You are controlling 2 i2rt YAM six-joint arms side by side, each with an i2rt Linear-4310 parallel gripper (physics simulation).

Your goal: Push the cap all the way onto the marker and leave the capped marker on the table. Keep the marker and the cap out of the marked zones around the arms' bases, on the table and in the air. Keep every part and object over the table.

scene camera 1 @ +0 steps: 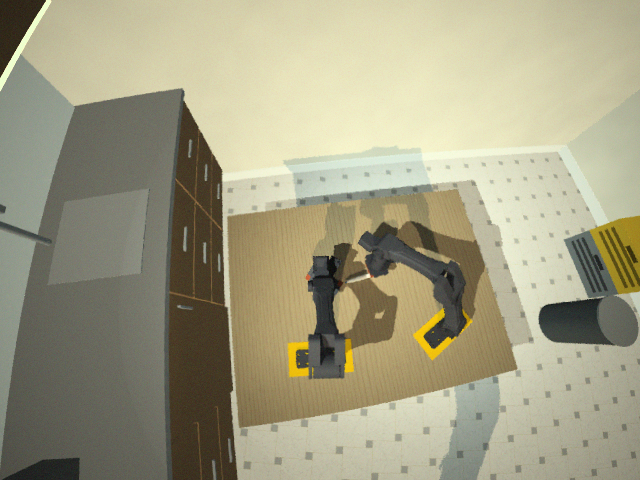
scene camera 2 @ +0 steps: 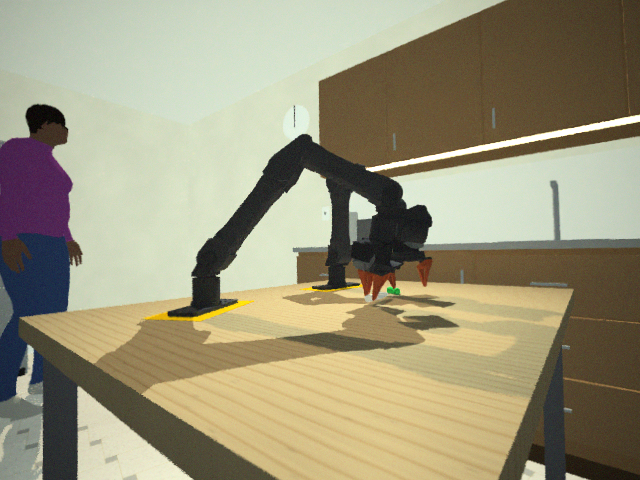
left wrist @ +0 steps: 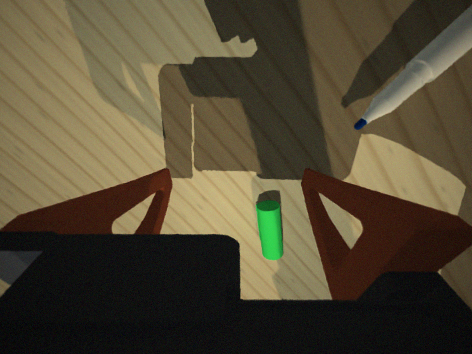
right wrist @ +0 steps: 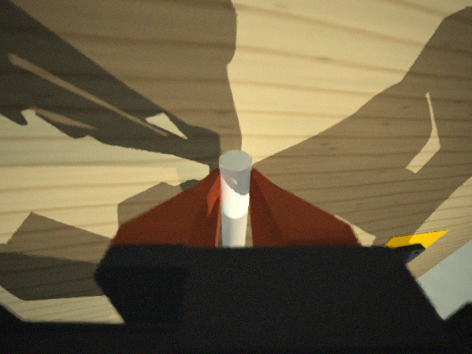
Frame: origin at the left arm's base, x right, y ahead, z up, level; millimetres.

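Where they show: left gripper, fingertip midpoint: (scene camera 2: 409,287) (left wrist: 236,176); right gripper, fingertip midpoint: (scene camera 1: 371,275) (scene camera 2: 370,298) (right wrist: 235,177); left arm's base at its link origin: (scene camera 2: 337,287); right arm's base at its link origin: (scene camera 1: 443,328) (scene camera 2: 206,309).
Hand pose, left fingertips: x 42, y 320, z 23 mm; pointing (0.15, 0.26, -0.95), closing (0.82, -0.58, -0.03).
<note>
Each offset is from my left fingertips to the centre of the thing. "*": to the spot under its first point. Level surfaces: height alone.
The green cap @[dx -8, dy -60, dz -14 mm] (scene camera 2: 393,290) (left wrist: 270,231) lies on its side on the table. In the left wrist view it shows between the spread fingertips of my left gripper (left wrist: 237,175) (scene camera 1: 324,281), nearer the finger on the right of that picture. My left gripper is open, with its fingers above the cap and apart from it. My right gripper (right wrist: 235,177) (scene camera 2: 374,297) is shut on the white marker @[dx +152, dy -6, dz -9 mm] (scene camera 1: 357,277) (left wrist: 427,67) (right wrist: 235,200) near its back end. The marker's blue tip points towards the left gripper's side, a little above the table. The cap is hidden in scene camera 1.
The wooden table @[dz -23 mm] (scene camera 1: 279,397) (scene camera 2: 361,413) carries both arm bases, each inside a yellow marked zone @[* dx -135, dy -374, dz -23 mm] (scene camera 1: 298,373) @[dx +502, dy -253, dz -23 mm] (scene camera 1: 433,353) (scene camera 2: 193,318). The two forearms reach in close to each other. Brown cabinets (scene camera 1: 199,361) stand beyond the table's left edge in scene camera 1.
</note>
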